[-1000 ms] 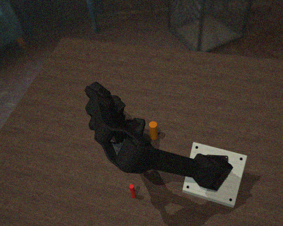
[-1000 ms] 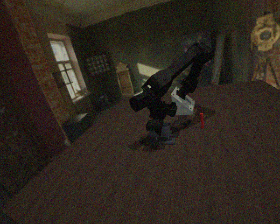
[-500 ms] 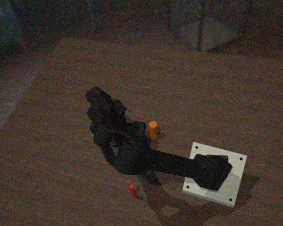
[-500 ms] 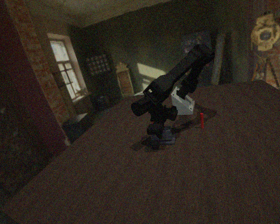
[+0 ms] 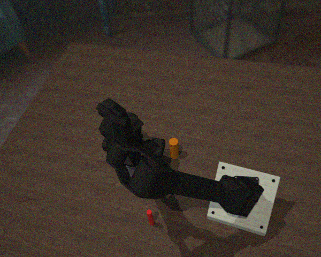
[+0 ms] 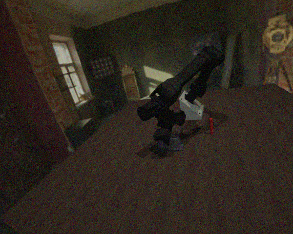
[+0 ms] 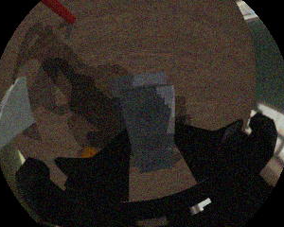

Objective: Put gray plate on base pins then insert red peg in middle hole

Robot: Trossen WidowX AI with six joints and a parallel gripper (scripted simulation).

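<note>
Right now the gray plate is 20 mm above my gripper tip. The rest, counted from my gripper tip: orange cylinder: 110 mm behind, 50 mm to the right, 10 mm above; then red peg: 190 mm to the left, 90 mm behind, 10 mm above.
</note>
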